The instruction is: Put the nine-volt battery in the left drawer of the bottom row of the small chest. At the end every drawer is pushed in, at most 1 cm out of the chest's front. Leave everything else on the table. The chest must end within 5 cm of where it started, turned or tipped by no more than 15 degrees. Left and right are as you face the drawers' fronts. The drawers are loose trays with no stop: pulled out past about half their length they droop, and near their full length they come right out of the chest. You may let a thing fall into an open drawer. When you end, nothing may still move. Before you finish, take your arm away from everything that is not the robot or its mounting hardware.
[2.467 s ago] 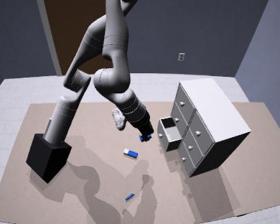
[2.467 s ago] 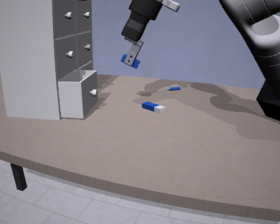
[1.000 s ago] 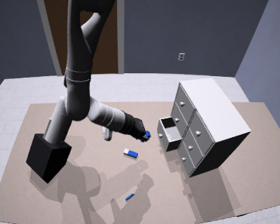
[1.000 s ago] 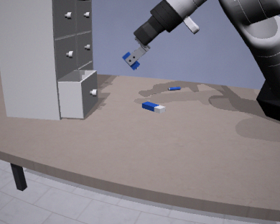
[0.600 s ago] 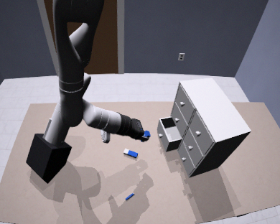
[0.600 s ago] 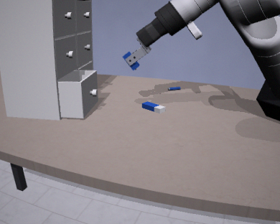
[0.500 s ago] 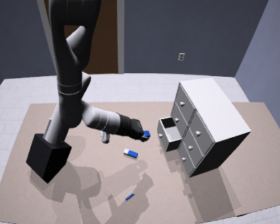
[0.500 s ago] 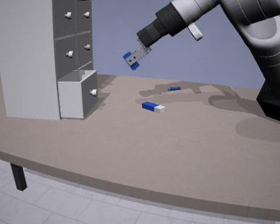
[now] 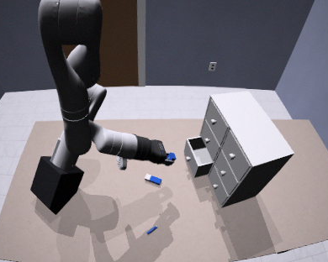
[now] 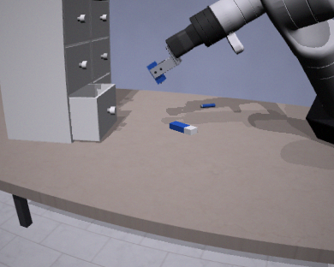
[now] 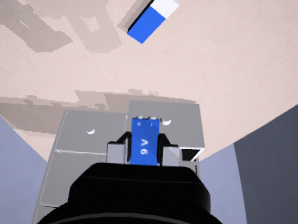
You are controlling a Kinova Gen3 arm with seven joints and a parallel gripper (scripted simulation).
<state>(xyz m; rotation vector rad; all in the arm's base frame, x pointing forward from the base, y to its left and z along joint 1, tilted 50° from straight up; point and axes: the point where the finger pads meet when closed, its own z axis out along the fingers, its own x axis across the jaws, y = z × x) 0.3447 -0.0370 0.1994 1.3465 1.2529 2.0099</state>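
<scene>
My hand is 20 mm above the nine-volt battery. Also, from my hand: blue stick: 230 mm to the right, 140 mm below; blue-and-white block: 140 mm below, 50 mm behind, 20 mm to the right.
</scene>
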